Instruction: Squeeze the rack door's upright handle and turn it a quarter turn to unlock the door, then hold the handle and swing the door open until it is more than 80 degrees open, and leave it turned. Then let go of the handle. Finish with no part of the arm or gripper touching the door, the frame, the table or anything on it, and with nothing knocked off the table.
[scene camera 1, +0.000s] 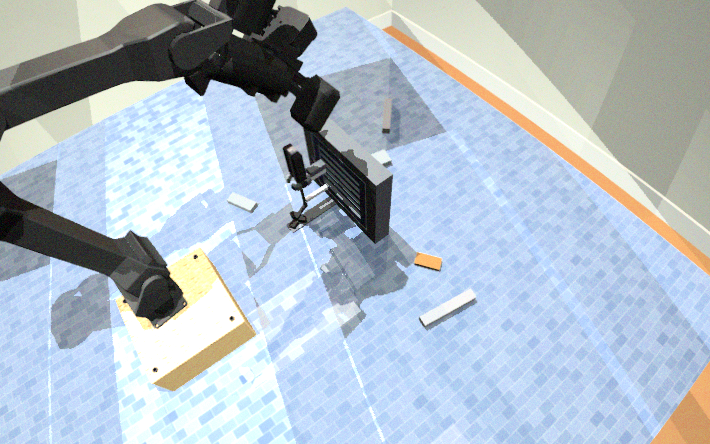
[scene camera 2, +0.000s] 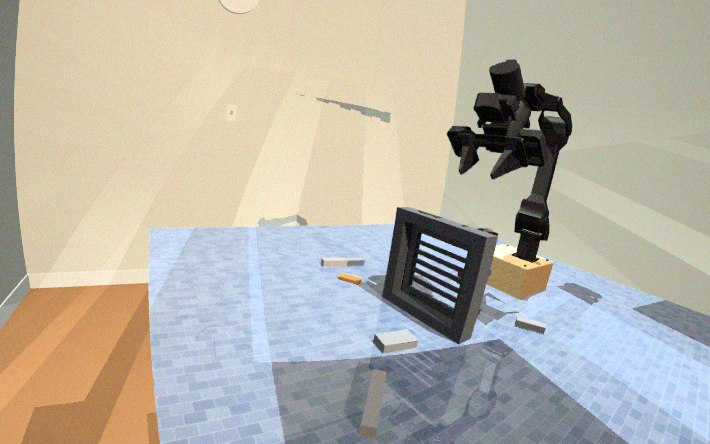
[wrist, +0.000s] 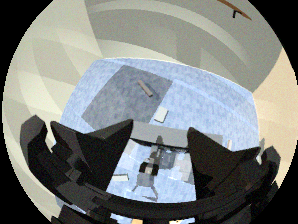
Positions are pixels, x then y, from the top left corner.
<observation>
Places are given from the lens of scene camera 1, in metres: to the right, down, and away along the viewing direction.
gripper (scene camera 1: 318, 91): -0.06, -0.20, 0.59
long grey bar (scene camera 1: 466, 297): 0.20, 0.13, 0.68
</observation>
